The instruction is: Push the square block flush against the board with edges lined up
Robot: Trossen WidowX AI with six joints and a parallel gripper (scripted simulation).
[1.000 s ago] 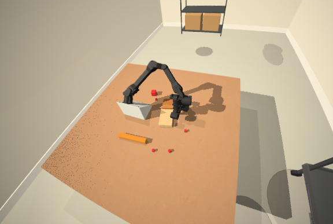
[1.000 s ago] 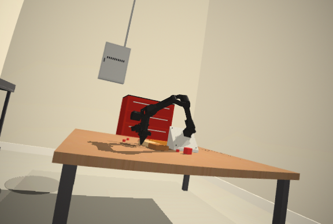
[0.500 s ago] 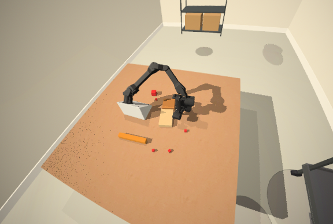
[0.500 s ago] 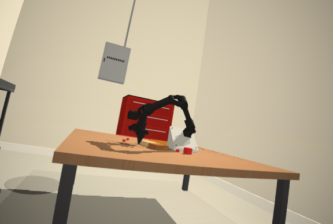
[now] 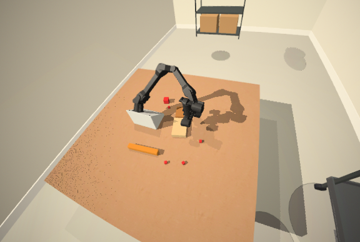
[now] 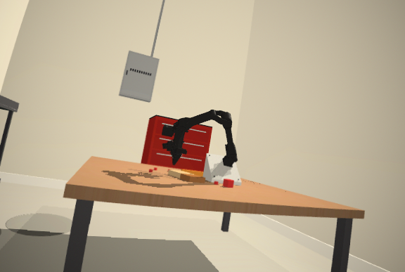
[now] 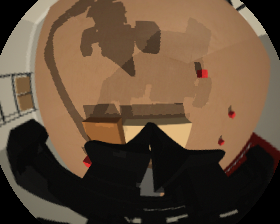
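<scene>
Now: gripper tip 60 mm past the pale wooden board, 40 mm to the left of it and 50 mm above it. From my gripper tip the other things lie so: square block (100 mm behind, 90 mm to the left, 50 mm below); then larger red cube (280 mm behind, 160 mm to the left, 50 mm below); then orange bar (230 mm behind, 290 mm to the right, 50 mm below).
</scene>
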